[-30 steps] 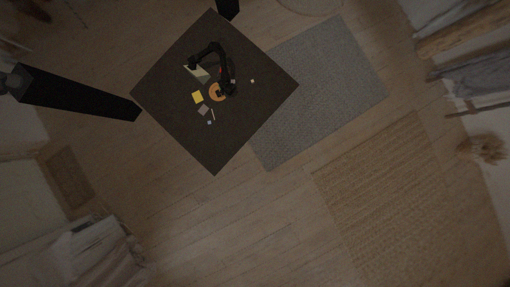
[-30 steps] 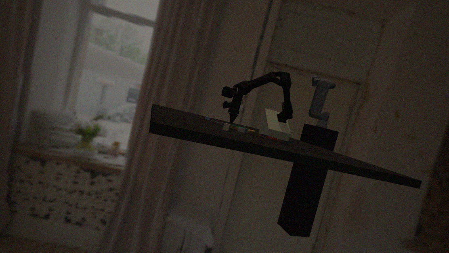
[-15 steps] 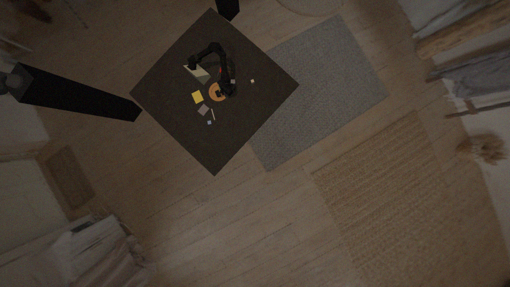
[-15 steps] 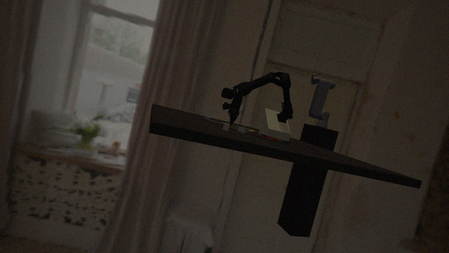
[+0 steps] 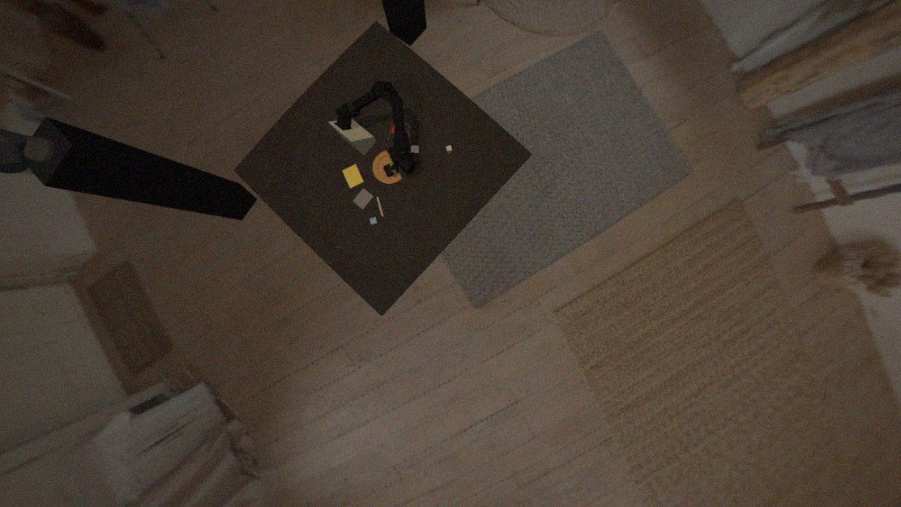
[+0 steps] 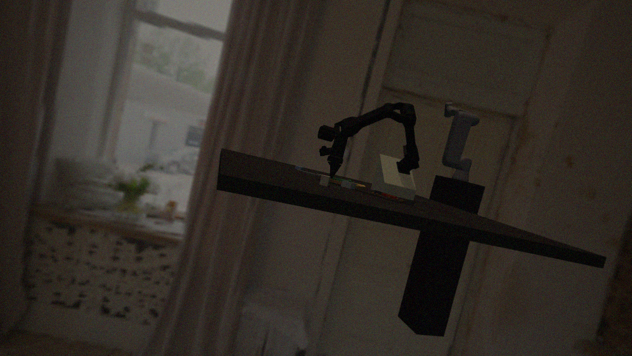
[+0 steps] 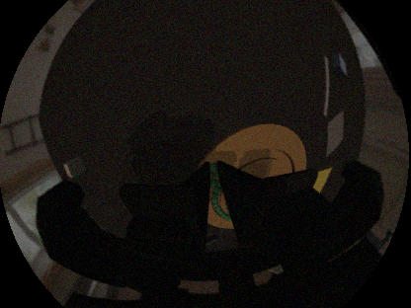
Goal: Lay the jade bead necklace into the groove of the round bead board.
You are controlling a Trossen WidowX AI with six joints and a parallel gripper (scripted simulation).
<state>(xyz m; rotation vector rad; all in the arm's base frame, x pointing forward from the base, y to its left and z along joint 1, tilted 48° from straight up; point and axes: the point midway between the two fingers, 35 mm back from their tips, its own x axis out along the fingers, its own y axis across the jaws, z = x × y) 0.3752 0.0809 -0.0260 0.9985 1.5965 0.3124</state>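
Right now my gripper tip is 80 mm past the round bead board, 40 mm to the left of it and 10 mm above it. The rest, counted from my gripper tip: white stick (250 mm to the right, 20 mm ahead, 10 mm below); then grey-white block (130 mm to the left, 30 mm behind); then red item (210 mm behind, 140 mm to the left, 10 mm below).
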